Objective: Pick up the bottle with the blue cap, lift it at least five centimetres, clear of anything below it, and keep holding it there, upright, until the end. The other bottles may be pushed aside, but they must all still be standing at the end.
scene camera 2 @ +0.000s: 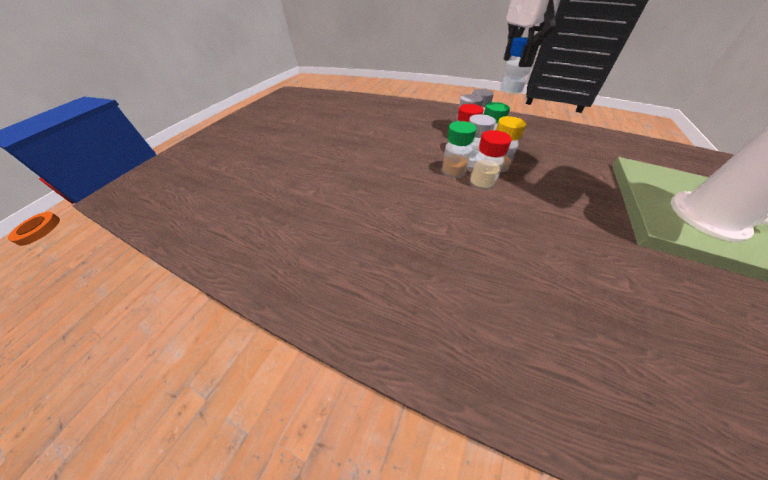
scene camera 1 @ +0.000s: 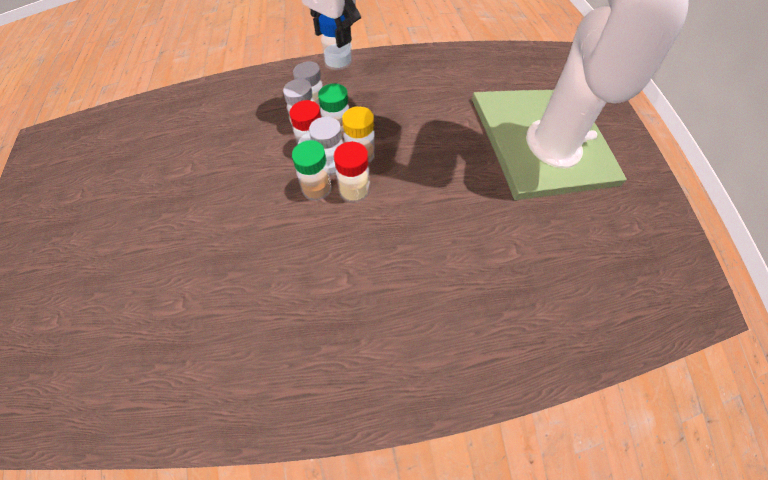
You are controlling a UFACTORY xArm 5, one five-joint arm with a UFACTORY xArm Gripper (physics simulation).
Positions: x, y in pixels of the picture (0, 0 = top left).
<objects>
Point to a green-capped bottle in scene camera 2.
461, 134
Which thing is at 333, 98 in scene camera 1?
A green-capped bottle.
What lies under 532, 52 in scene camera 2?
My gripper.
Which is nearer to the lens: the red-capped bottle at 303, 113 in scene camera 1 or the green-capped bottle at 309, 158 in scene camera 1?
The green-capped bottle.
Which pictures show the green-capped bottle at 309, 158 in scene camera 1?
Scene camera 2 and scene camera 1: all of them.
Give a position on a yellow-capped bottle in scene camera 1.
At 358, 122
</objects>
